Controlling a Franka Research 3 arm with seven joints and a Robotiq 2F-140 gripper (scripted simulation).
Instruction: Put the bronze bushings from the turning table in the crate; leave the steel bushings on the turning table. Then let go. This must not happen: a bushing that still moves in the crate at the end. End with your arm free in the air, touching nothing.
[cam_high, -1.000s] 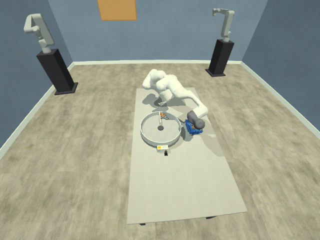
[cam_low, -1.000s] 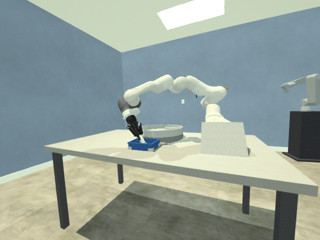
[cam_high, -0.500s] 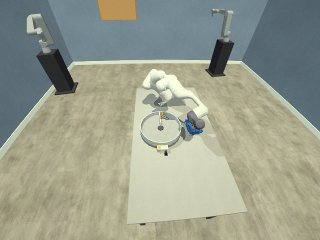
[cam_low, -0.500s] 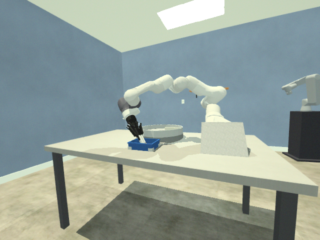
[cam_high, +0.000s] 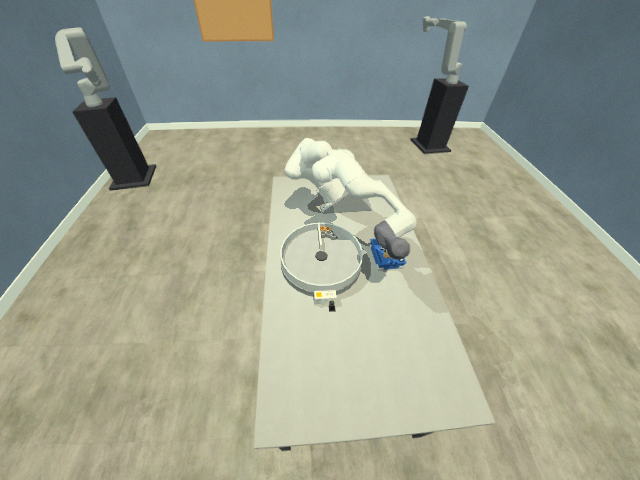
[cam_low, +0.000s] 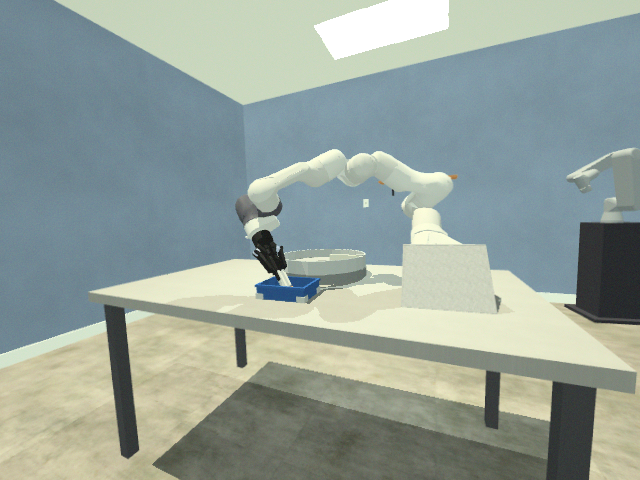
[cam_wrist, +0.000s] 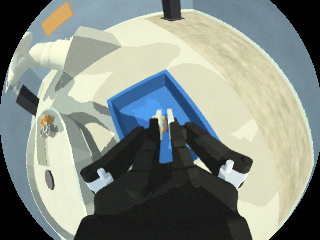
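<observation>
The crate is 2 cm behind my hand, 1 cm to the right of it and 3 cm below it. Also, from my hand: turning table (5 cm behind, 37 cm to the right, 1 cm below).
</observation>
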